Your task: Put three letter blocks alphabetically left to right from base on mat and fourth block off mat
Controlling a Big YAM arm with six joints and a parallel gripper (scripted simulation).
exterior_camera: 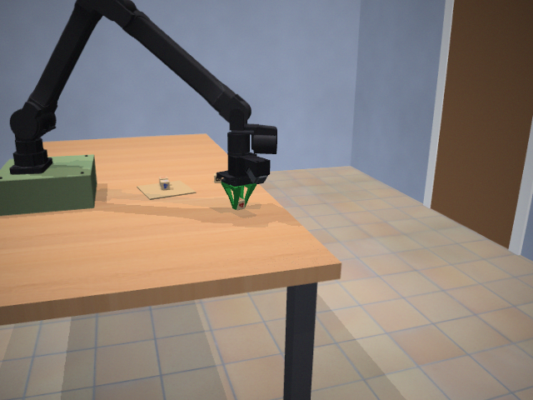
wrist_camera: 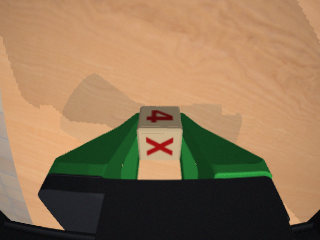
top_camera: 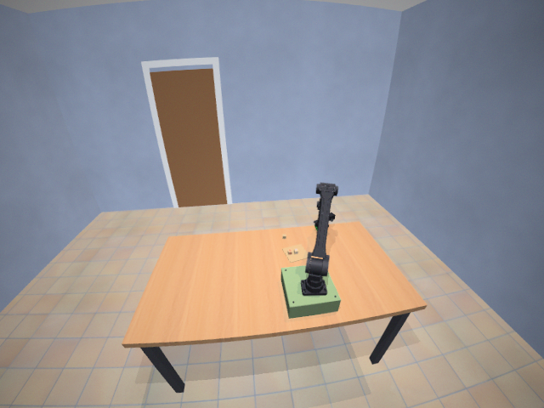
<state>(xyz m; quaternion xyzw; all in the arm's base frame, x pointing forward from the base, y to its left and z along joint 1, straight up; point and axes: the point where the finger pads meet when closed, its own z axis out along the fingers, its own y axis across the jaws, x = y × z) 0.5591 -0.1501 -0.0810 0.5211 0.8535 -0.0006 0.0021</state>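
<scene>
My gripper is now 200 mm to the right of the tan mat, 200 mm past it and 10 mm above it.
</scene>
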